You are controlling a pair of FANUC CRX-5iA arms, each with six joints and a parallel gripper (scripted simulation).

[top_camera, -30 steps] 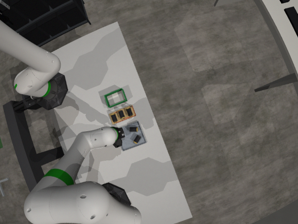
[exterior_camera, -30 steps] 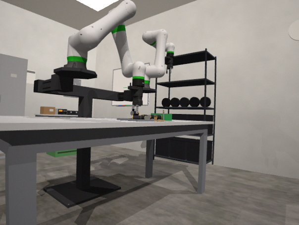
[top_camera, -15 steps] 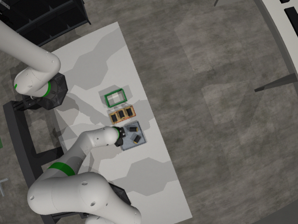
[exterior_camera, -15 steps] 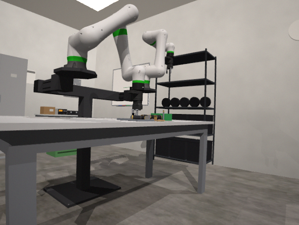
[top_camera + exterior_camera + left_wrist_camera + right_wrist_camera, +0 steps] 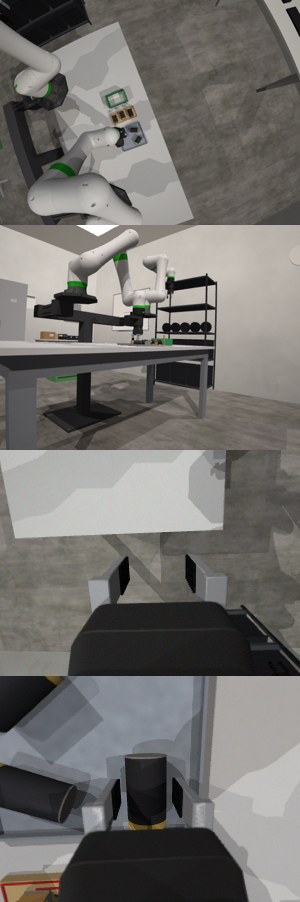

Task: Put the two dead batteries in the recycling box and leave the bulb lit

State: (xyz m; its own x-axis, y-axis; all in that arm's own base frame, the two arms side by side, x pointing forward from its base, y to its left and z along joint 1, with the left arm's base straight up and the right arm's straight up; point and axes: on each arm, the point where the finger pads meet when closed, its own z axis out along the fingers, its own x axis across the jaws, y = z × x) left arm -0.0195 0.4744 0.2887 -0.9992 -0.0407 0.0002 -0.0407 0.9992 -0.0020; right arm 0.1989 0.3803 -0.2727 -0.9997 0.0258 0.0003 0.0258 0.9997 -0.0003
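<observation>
Right now my right hand is 50 mm to the left of the grey tray, 40 mm short of it and 30 mm above it. Also, from my right hand: green recycling box 270 mm to the left, 90 mm ahead, 20 mm below.
</observation>
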